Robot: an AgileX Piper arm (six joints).
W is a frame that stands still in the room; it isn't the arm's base.
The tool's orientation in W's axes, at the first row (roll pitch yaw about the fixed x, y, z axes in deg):
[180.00 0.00 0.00]
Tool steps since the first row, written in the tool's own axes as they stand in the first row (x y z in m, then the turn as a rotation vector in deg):
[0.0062 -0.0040 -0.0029 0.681 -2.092 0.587]
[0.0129 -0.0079 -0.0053 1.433 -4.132 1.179]
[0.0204 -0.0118 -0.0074 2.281 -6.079 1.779]
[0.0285 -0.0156 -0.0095 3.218 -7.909 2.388]
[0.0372 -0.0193 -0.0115 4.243 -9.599 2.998]
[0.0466 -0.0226 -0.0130 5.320 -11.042 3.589]
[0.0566 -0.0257 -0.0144 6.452 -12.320 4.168]
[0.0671 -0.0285 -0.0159 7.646 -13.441 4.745]
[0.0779 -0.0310 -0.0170 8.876 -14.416 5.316]
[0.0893 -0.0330 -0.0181 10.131 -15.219 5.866]
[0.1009 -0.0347 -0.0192 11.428 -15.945 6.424]
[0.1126 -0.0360 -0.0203 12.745 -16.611 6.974]
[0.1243 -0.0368 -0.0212 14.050 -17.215 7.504]
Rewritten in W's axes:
[0.0062 0.0040 0.0029 0.681 2.092 -0.587]
[0.0129 0.0079 0.0053 1.433 4.132 -1.179]
[0.0204 0.0118 0.0074 2.281 6.079 -1.779]
[0.0285 0.0156 0.0095 3.218 7.909 -2.388]
[0.0372 0.0193 0.0115 4.243 9.599 -2.998]
[0.0466 0.0226 0.0130 5.320 11.042 -3.589]
[0.0566 0.0257 0.0144 6.452 12.320 -4.168]
[0.0671 0.0285 0.0159 7.646 13.441 -4.745]
[0.0779 0.0310 0.0170 8.876 14.416 -5.316]
[0.0893 0.0330 0.0181 10.131 15.219 -5.866]
[0.1009 0.0347 0.0192 11.428 15.945 -6.424]
[0.1126 0.0360 0.0203 12.745 16.611 -6.974]
[0.1243 0.0368 0.0212 14.050 17.215 -7.504]

